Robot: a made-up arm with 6 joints. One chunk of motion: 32 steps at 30 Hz.
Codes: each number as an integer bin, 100 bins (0 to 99) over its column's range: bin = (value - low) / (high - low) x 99, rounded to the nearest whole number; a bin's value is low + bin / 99 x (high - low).
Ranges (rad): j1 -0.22..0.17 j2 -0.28..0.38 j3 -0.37..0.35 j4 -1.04..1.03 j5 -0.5..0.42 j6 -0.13..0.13
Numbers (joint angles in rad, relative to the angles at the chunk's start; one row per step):
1: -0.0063 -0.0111 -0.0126 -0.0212 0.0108 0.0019
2: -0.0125 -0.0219 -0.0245 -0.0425 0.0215 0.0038
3: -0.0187 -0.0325 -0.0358 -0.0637 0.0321 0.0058
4: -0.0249 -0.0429 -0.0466 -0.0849 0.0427 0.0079
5: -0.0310 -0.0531 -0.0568 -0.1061 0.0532 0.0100
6: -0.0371 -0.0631 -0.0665 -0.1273 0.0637 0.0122
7: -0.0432 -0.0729 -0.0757 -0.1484 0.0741 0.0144
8: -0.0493 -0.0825 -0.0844 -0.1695 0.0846 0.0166
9: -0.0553 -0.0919 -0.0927 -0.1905 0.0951 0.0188
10: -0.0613 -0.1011 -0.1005 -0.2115 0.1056 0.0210
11: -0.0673 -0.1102 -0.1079 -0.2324 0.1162 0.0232
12: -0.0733 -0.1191 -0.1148 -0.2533 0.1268 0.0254
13: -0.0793 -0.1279 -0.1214 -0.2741 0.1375 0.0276
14: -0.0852 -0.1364 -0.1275 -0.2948 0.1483 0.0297
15: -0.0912 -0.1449 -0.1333 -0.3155 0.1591 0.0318
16: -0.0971 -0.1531 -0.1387 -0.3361 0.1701 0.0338
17: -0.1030 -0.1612 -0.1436 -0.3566 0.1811 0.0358
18: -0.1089 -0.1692 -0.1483 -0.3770 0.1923 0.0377
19: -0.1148 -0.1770 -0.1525 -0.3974 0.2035 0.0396
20: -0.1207 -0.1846 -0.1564 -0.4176 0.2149 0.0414
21: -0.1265 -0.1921 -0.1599 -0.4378 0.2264 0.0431
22: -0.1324 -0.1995 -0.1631 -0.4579 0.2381 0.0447
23: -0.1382 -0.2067 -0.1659 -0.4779 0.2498 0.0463
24: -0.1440 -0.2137 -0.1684 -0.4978 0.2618 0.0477
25: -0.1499 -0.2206 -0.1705 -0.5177 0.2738 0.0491
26: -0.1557 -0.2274 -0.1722 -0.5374 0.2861 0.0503
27: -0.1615 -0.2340 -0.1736 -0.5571 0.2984 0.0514
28: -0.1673 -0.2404 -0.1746 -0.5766 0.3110 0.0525
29: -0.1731 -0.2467 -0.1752 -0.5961 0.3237 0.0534
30: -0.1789 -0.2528 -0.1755 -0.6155 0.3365 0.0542
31: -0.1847 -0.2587 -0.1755 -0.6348 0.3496 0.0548
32: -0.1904 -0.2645 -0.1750 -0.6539 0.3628 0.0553
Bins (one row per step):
1: 54 40 49 49 55 50
2: 53 39 48 48 56 51
3: 51 37 46 47 57 52
4: 50 36 44 46 58 53
5: 48 34 43 45 60 53
6: 46 33 42 44 61 54
7: 45 31 40 43 62 55
8: 43 30 39 42 63 56
9: 42 28 38 41 64 57
10: 40 27 37 40 65 57
11: 39 25 36 39 66 58
12: 37 24 35 38 67 59
13: 36 23 34 37 69 60
14: 34 22 33 36 70 61
15: 33 20 33 35 71 62
16: 31 19 32 34 72 62
17: 30 18 31 33 73 63
18: 28 17 30 32 74 64
19: 27 15 30 31 76 65
20: 25 14 29 30 77 65
21: 24 13 29 29 78 66
22: 22 12 28 28 79 67
23: 21 11 28 27 81 67
24: 19 10 28 26 82 68
25: 18 9 27 25 83 68
26: 16 8 27 24 85 69
27: 15 7 27 23 86 69
28: 13 6 27 22 87 69
29: 12 5 27 21 89 70
30: 10 4 27 20 90 70
31: 9 3 27 19 91 70
32: 8 2 27 18 93 71

